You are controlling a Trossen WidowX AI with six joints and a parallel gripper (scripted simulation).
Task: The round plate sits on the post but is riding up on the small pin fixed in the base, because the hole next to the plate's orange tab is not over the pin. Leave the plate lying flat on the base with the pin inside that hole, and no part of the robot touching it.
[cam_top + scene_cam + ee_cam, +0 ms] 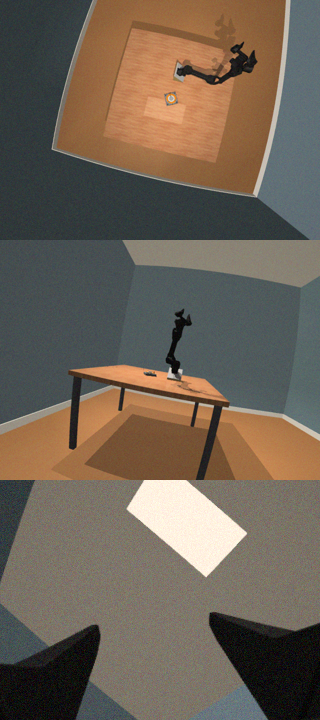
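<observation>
Now: the round orange plate 650 mm below my gripper tip, 360 mm to the right of it and 290 mm ahead of it. From my gripper tip the other things lie so: dark grey square base: 660 mm below, 350 mm to the right, 310 mm ahead.
</observation>
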